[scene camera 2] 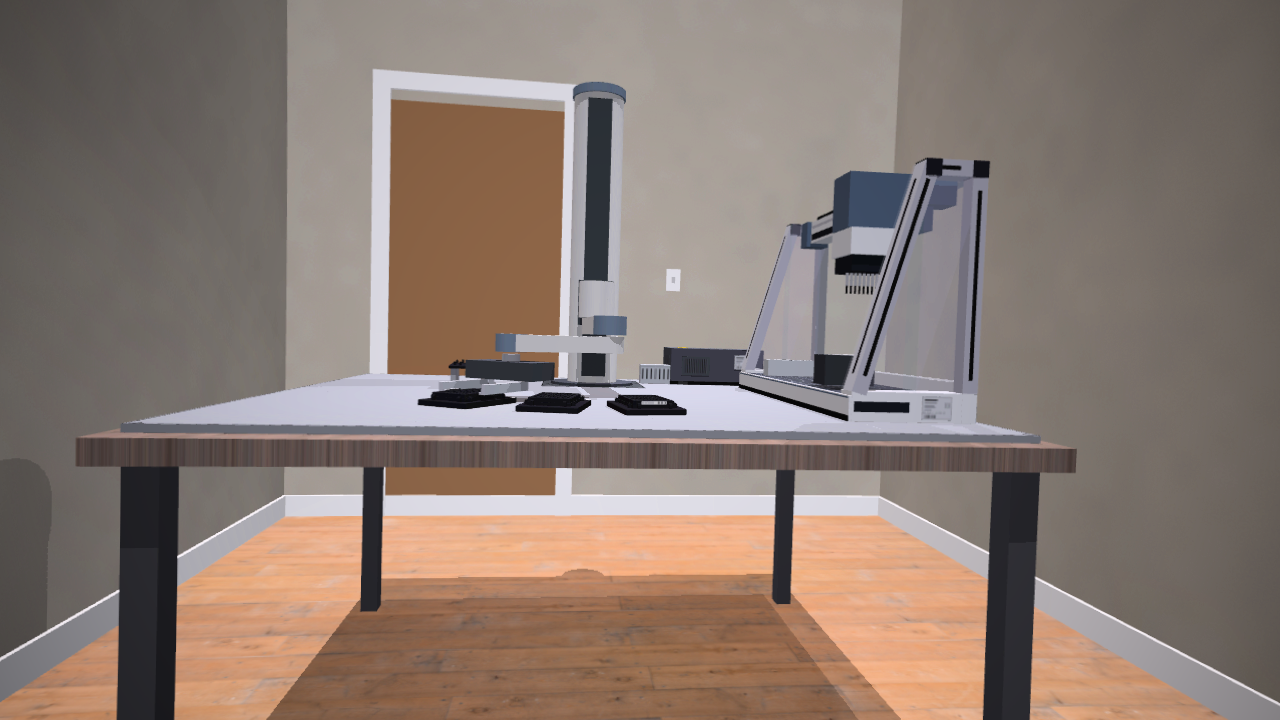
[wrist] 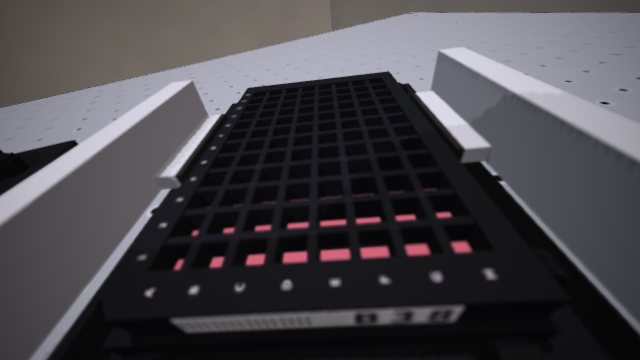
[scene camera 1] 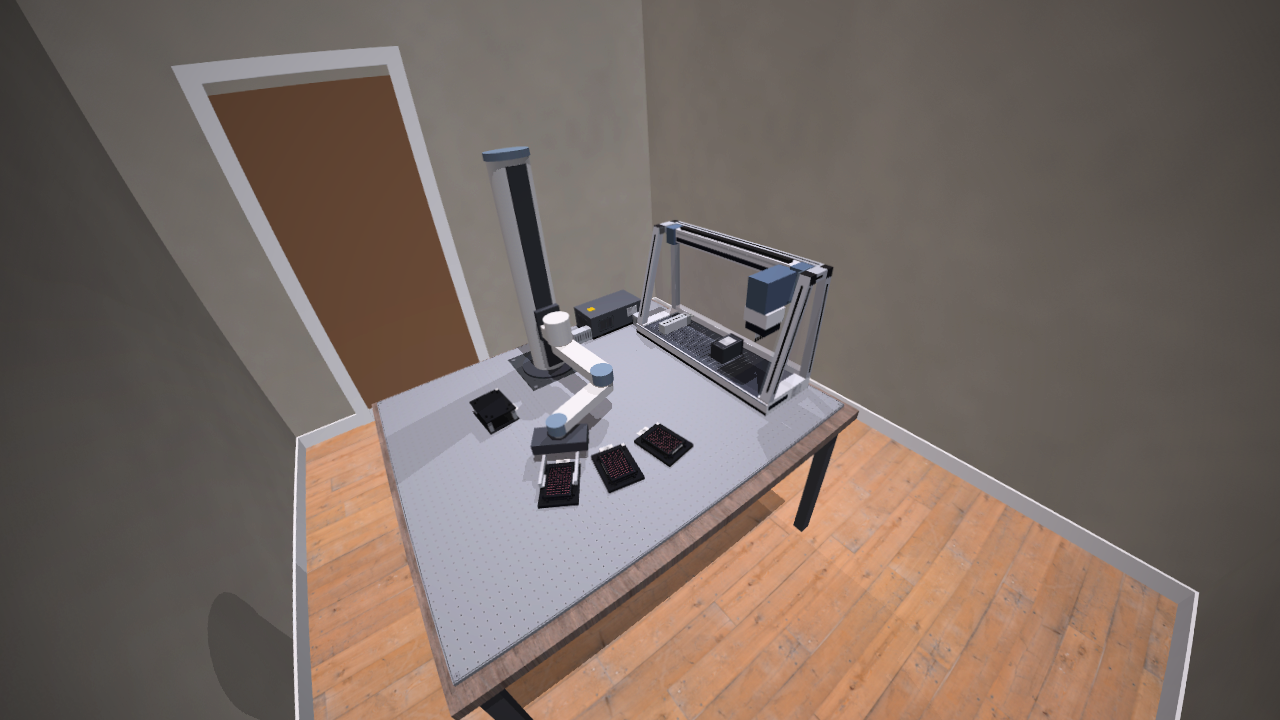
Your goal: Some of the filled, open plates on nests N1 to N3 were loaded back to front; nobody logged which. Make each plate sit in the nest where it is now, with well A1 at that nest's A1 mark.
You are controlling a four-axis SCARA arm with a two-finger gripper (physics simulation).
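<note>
My gripper (scene camera 1: pixel 558 480) (wrist: pixel 314 90) is shut on a black plate labelled B38 (scene camera 1: pixel 561 488) (wrist: pixel 335 294), its pads against the long sides. The plate is level, low in the leftmost nest (scene camera 1: pixel 558 503); whether it is fully seated is hard to tell. In the wrist view its label faces the camera, letters A to H run left to right, and A1 is at the near left corner, with pink liquid in the wells. A second filled plate (scene camera 1: pixel 616 463) (scene camera 2: pixel 553 398) is in the middle nest, a third (scene camera 1: pixel 664 439) (scene camera 2: pixel 640 401) in the right nest. Nest marks are unreadable.
A raised black stand (scene camera 1: pixel 494 404) is at the left, behind the nests. The arm's column (scene camera 1: pixel 521 259) (scene camera 2: pixel 598 197) stands at the back. A dark box (scene camera 1: pixel 608 313) is beside it. A gantry with a blue pipetting head (scene camera 1: pixel 769 291) (scene camera 2: pixel 868 201) stands at the right.
</note>
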